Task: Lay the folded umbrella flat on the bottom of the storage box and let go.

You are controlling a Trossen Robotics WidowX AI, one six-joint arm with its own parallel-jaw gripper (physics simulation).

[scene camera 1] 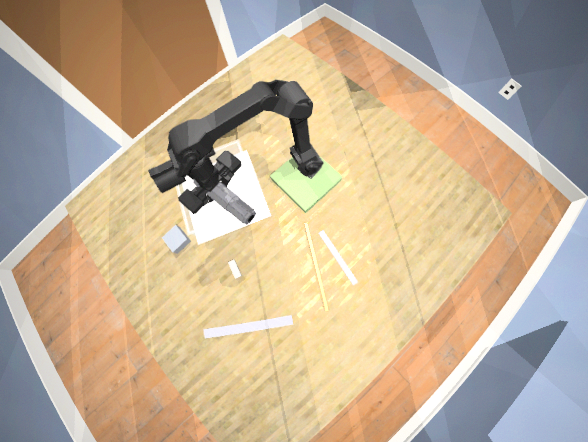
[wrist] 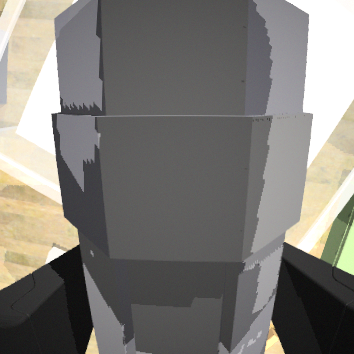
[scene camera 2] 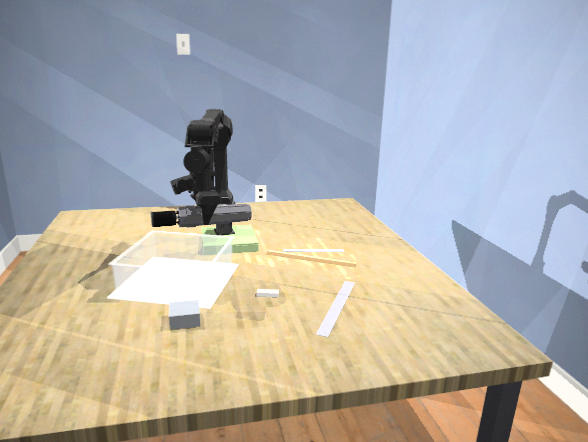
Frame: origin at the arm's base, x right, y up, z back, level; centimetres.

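Where they show: gripper, fingertip midpoint: (scene camera 1: 218, 193) (wrist: 179, 243) (scene camera 2: 204, 222); arm's base, origin of the base link: (scene camera 1: 309, 168) (scene camera 2: 224, 231).
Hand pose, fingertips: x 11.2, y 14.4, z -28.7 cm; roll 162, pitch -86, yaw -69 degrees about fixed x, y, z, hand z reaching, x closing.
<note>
Things, the pixels of their top centre, and the offset from my fingertips.
- folded umbrella, middle of its top: (wrist: 181, 347) (scene camera 2: 202, 205) (scene camera 1: 211, 185) dy +5.0, dx +0.4, dz +0.1 cm
- storage box, middle of its top: (wrist: 213, 54) (scene camera 2: 176, 249) (scene camera 1: 213, 184) dy -7.9, dx +8.1, dz +1.6 cm
- grey block, middle of its top: (scene camera 2: 184, 307) (scene camera 1: 174, 238) dy -14.1, dx +9.1, dz -21.5 cm
- small white block, middle of its top: (scene camera 2: 267, 291) (scene camera 1: 234, 269) dy -16.4, dx -14.3, dz -15.0 cm
- pale strip, middle of its top: (scene camera 2: 337, 305) (scene camera 1: 247, 327) dy -17.4, dx -30.2, dz -26.5 cm
- wooden stick, middle of its top: (scene camera 2: 310, 256) (scene camera 1: 316, 265) dy -16.4, dx -34.5, dz +3.5 cm
The folded umbrella (scene camera 1: 232, 202) (scene camera 2: 235, 213) (wrist: 175, 185) has a grey faceted body, and its black handle (scene camera 2: 163, 218) points left in scene camera 2. My gripper (scene camera 1: 210, 184) (scene camera 2: 212, 211) (wrist: 179, 243) is shut on the grey body, with one black finger on each side in the wrist view. The umbrella is about level and hangs above the storage box, higher than its rim. The storage box (scene camera 1: 188, 225) (scene camera 2: 185, 235) has clear walls and a bright white bottom. The arm and umbrella hide part of the box in scene camera 1.
A green square slab (scene camera 1: 305, 195) (scene camera 2: 245, 245) lies under the arm's base, beside the box. A grey block (scene camera 1: 175, 239) (scene camera 2: 184, 315) stands near the box. A small white block (scene camera 1: 234, 269) (scene camera 2: 267, 293), a pale strip (scene camera 1: 248, 327) (scene camera 2: 336, 309) and a wooden stick (scene camera 1: 316, 267) (scene camera 2: 310, 258) lie farther off.
</note>
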